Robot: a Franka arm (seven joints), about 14 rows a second.
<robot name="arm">
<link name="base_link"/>
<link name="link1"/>
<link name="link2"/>
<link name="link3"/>
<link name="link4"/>
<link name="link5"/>
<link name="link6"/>
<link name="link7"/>
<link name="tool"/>
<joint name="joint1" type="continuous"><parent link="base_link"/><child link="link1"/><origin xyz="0 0 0.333"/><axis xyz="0 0 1"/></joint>
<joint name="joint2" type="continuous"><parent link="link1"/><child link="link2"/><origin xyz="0 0 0" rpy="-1.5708 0 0"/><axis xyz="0 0 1"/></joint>
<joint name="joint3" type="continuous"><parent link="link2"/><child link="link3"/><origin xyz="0 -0.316 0" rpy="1.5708 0 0"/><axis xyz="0 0 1"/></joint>
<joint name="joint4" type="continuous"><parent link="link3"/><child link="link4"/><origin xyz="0.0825 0 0" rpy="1.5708 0 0"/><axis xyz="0 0 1"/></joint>
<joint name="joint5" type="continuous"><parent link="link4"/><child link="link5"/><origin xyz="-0.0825 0.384 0" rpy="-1.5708 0 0"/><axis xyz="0 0 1"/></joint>
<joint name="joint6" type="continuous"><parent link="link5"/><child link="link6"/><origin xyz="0 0 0" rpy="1.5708 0 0"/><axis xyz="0 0 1"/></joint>
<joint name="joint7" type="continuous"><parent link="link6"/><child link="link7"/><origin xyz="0.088 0 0" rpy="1.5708 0 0"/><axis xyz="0 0 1"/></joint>
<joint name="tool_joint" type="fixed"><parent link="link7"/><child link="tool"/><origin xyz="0 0 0.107"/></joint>
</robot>
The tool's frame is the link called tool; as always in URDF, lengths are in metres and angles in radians. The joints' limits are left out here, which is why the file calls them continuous.
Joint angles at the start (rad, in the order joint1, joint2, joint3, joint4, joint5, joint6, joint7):
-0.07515 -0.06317 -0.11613 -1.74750 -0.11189 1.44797 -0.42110
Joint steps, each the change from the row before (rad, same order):
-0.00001 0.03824 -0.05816 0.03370 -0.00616 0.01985 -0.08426
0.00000 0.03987 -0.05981 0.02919 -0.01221 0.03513 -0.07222
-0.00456 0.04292 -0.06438 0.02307 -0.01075 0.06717 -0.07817
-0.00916 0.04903 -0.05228 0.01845 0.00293 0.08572 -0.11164
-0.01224 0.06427 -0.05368 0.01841 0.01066 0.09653 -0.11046
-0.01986 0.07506 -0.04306 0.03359 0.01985 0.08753 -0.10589
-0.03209 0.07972 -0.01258 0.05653 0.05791 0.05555 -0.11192
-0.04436 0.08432 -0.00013 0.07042 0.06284 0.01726 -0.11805
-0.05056 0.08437 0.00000 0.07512 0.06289 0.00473 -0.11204
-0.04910 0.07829 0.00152 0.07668 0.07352 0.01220 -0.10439
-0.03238 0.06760 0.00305 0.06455 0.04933 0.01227 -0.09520
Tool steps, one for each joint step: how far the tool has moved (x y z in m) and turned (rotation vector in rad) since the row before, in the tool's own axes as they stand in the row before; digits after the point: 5 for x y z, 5 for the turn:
-0.00020 0.03305 0.00346 -0.00035 0.00992 -0.02692
-0.00181 0.03463 0.00552 -0.01564 0.01143 -0.01270
-0.00357 0.03947 0.00834 -0.03303 0.02498 -0.01112
-0.00019 0.03534 0.01239 -0.03911 0.03100 -0.05409
-0.00175 0.03665 0.02074 -0.04414 0.02009 -0.05105
-0.00299 0.03432 0.02157 -0.04596 0.01168 -0.04978
0.00380 0.02587 0.01806 -0.01980 0.03166 -0.06321
-0.00048 0.02375 0.02117 0.00489 0.02172 -0.06865
-0.00801 0.02361 0.02288 0.01005 0.02004 -0.05855
-0.00934 0.02209 0.01908 -0.00462 0.03804 -0.05114
-0.00374 0.01570 0.01765 -0.00933 0.02201 -0.06658

